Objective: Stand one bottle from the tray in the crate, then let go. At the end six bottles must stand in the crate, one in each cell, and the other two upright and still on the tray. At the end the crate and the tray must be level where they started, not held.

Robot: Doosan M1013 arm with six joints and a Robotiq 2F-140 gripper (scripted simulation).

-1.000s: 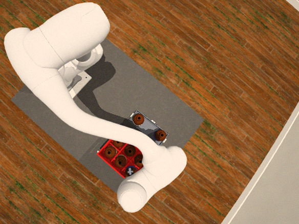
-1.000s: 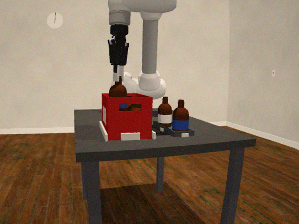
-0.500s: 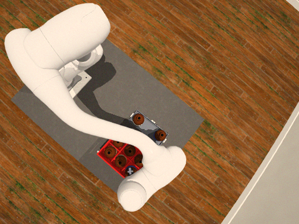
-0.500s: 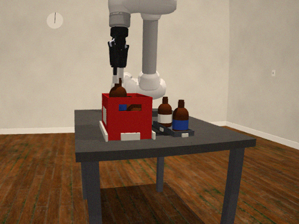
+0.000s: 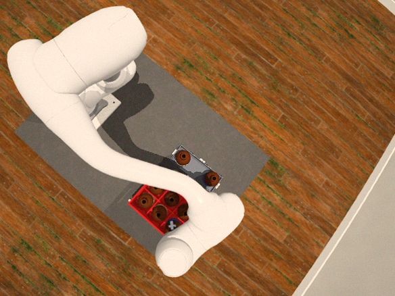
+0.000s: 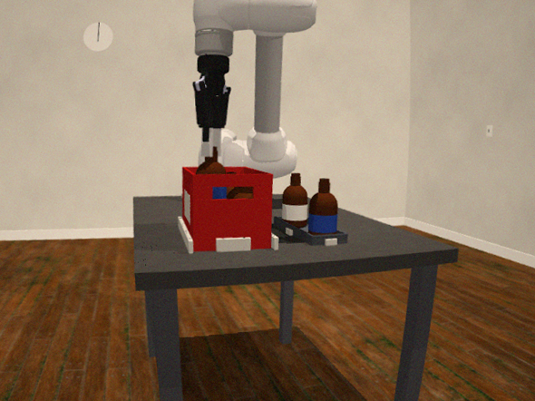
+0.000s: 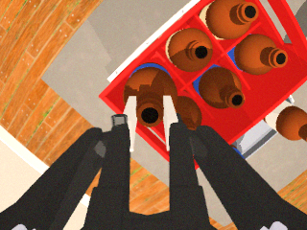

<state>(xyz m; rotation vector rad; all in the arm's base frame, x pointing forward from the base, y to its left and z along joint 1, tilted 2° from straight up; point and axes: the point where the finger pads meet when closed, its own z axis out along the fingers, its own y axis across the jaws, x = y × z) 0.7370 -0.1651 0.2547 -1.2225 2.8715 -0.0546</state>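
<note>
My hand is 9 cm past the red crate, 5 cm to the right of it and 16 cm above it. Round my hand: tray (8 cm behind, 29 cm to the left, 23 cm below).
</note>
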